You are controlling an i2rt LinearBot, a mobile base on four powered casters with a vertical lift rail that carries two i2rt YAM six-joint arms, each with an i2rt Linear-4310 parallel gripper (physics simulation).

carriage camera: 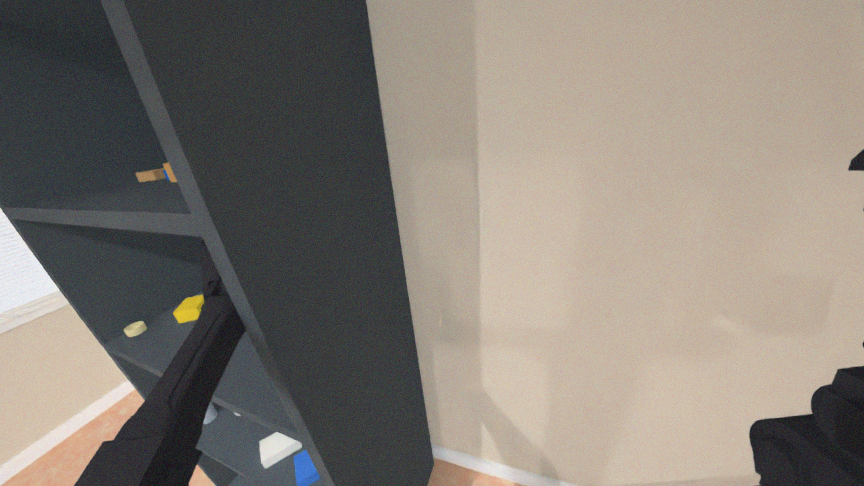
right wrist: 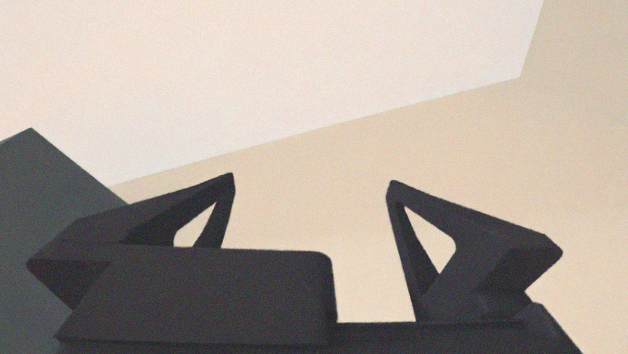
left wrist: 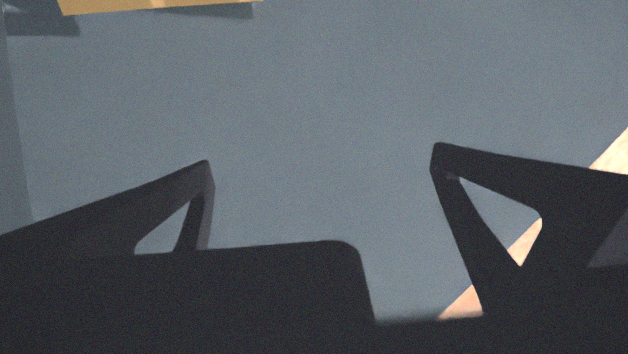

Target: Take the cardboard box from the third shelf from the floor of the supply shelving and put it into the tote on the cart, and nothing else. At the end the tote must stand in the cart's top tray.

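Places are measured from the left arm's base along level axes (x ahead, y left, z up), in millimetres.
Where they show: left gripper, fingertip midpoint: (left wrist: 322, 164); right gripper, fingertip midpoint: (right wrist: 312, 185).
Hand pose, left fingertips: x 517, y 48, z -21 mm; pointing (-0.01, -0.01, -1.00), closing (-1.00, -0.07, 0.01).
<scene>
Each offset is from my left fingertips to the top centre of the thing. "pt": to the spot under its first point.
A tan cardboard-coloured box @(pt 70 mm ahead, 54 mm right, 49 mm down) (left wrist: 160, 6) shows in part at the top left edge of the left wrist view, on the grey shelf surface. I cannot make it out in the carriage view. My left arm reaches into a middle compartment of the dark shelving (carriage camera: 296, 211) (right wrist: 50, 215). My left gripper (left wrist: 322, 164) is open and empty over the shelf board, with the box beyond its fingertips and to the left. My right gripper (right wrist: 312, 185) is open and empty, out beside the shelving and facing bare walls. The cart and the tote do not show.
In the carriage view, a yellow block @(119 mm ahead, 526 mm left, 54 mm down) (carriage camera: 189, 308) and a cream ring @(31 mm ahead, 669 mm left, 74 mm down) (carriage camera: 135, 328) sit in the compartment beside my left arm. An orange-brown item @(261 mm ahead, 577 mm left, 388 mm up) (carriage camera: 149, 175) is one level up. A white block @(82 mm back, 250 mm left, 516 mm down) (carriage camera: 278, 449) and a blue block @(155 mm back, 124 mm left, 516 mm down) (carriage camera: 306, 468) are lower down. A wall (carriage camera: 634, 211) stands at right.
</scene>
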